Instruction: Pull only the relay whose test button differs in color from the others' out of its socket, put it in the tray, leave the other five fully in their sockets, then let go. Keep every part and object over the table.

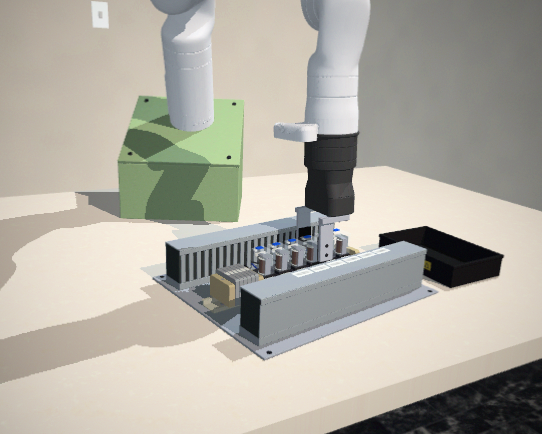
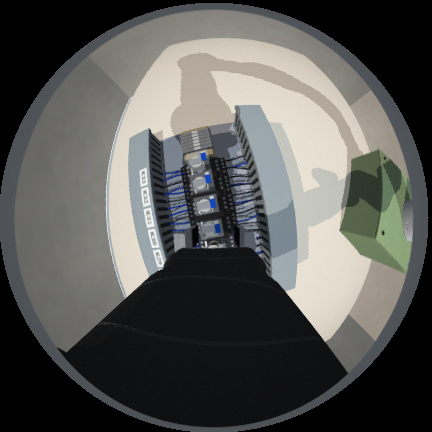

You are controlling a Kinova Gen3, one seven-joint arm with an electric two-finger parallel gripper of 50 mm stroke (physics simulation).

Labels:
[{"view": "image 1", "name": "gripper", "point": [313, 254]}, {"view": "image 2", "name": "gripper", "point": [215, 232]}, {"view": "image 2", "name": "grey mounting plate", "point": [225, 142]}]

